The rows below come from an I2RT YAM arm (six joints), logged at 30 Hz.
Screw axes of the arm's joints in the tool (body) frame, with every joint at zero. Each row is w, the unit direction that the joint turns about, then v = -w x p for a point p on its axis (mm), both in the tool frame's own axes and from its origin. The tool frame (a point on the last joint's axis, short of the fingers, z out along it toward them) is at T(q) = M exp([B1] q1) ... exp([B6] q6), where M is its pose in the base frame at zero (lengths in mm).
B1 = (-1, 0, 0, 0.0, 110.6, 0.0)
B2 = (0, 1, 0, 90.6, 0.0, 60.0)
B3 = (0, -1, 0, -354.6, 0.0, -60.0)
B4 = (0, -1, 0, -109.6, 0.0, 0.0)
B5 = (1, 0, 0, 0.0, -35.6, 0.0)
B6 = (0, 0, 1, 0.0, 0.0, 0.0)
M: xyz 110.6 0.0 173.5 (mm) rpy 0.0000 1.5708 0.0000 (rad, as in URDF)
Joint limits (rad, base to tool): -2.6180..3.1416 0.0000..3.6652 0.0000..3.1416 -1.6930..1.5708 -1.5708..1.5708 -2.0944..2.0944
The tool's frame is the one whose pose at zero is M.
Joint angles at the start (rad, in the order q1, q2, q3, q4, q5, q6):
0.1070, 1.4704, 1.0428, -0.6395, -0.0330, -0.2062
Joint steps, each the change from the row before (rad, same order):
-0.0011, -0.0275, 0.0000, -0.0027, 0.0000, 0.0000
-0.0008, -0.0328, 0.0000, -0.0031, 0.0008, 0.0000
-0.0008, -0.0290, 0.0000, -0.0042, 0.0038, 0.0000
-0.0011, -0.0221, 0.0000, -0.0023, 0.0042, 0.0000
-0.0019, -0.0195, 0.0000, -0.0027, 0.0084, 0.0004
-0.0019, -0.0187, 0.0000, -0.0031, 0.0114, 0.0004
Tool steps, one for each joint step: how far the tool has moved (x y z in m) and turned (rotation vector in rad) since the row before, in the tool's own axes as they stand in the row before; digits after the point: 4 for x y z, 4 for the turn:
-0.0003, -0.0001, -0.0082, 0.0056, -0.0242, 0.0001
-0.0004, 0.0000, -0.0098, 0.0073, -0.0288, -0.0003
-0.0001, -0.0001, -0.0086, 0.0092, -0.0234, -0.0001
-0.0002, -0.0003, -0.0066, 0.0088, -0.0184, 0.0004
0.0000, -0.0007, -0.0058, 0.0127, -0.0145, 0.0016
0.0001, -0.0008, -0.0056, 0.0154, -0.0127, 0.0018

